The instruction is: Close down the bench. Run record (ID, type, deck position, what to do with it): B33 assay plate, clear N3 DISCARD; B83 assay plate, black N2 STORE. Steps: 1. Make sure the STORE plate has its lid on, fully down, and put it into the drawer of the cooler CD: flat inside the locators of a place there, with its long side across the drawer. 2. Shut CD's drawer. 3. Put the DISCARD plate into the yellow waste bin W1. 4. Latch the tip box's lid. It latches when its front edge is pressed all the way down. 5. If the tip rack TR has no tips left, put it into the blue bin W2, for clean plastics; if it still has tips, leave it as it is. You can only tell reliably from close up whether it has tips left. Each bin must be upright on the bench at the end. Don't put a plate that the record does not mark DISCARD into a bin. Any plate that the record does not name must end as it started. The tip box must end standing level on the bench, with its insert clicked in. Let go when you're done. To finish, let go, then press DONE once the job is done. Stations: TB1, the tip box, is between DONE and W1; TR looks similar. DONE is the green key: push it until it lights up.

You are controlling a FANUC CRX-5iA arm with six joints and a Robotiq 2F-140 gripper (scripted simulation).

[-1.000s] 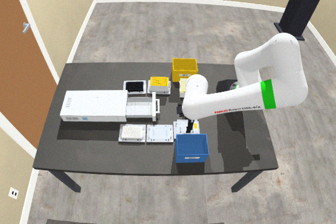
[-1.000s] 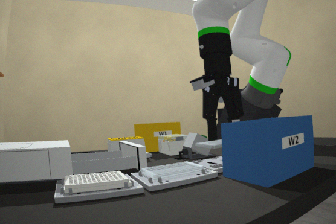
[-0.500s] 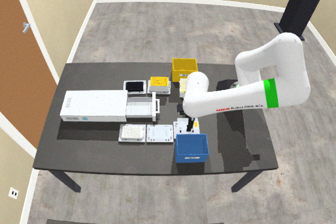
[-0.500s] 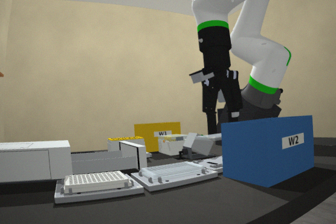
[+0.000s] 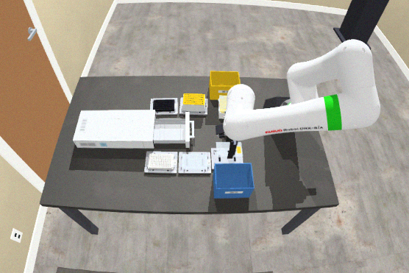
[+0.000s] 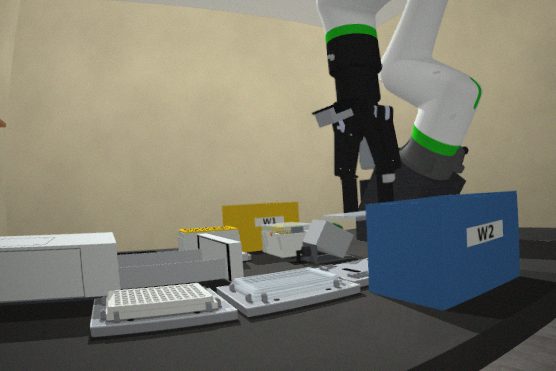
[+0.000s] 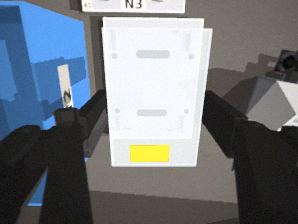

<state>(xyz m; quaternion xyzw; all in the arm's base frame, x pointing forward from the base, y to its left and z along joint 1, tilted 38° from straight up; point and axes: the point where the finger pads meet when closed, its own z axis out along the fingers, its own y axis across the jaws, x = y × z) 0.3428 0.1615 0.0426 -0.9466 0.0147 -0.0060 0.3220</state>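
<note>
My hand is 36 cm to the left of the black assay plate, 34 cm short of it and 10 cm above it. The rest, counted from my hand: blue bin W2 (15 cm to the left, 8 cm below, 1 cm behind); then DONE key block (18 cm to the right, 7 cm below, 4 cm behind); then translucent plate lid (2 cm below).
</note>
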